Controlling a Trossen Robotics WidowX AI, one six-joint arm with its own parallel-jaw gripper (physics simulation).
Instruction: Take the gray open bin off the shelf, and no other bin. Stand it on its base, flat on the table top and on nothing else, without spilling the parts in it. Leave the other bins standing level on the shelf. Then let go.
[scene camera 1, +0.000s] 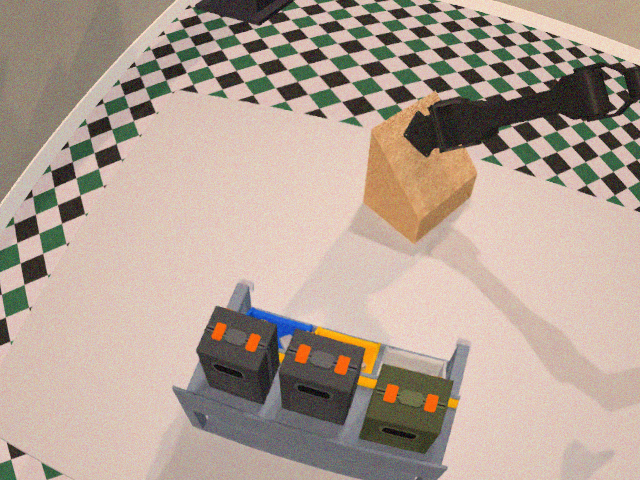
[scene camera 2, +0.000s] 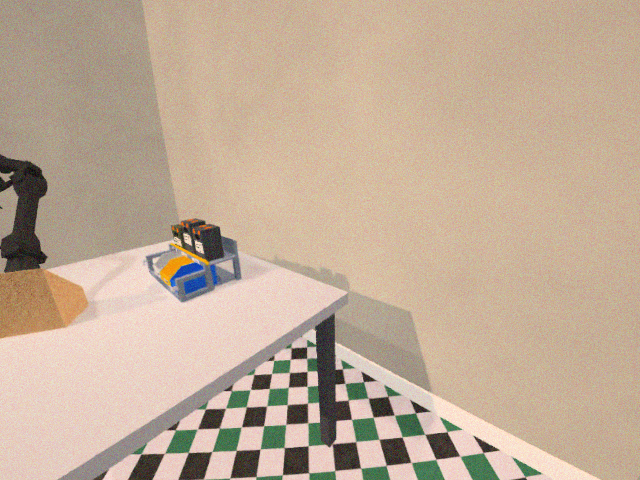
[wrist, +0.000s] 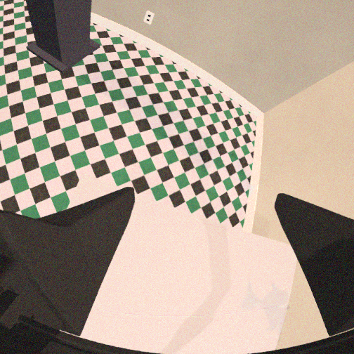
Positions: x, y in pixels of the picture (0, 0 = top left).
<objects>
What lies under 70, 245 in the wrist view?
My gripper.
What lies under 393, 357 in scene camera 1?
A gray open bin.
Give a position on a yellow bin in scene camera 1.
372, 349
</objects>
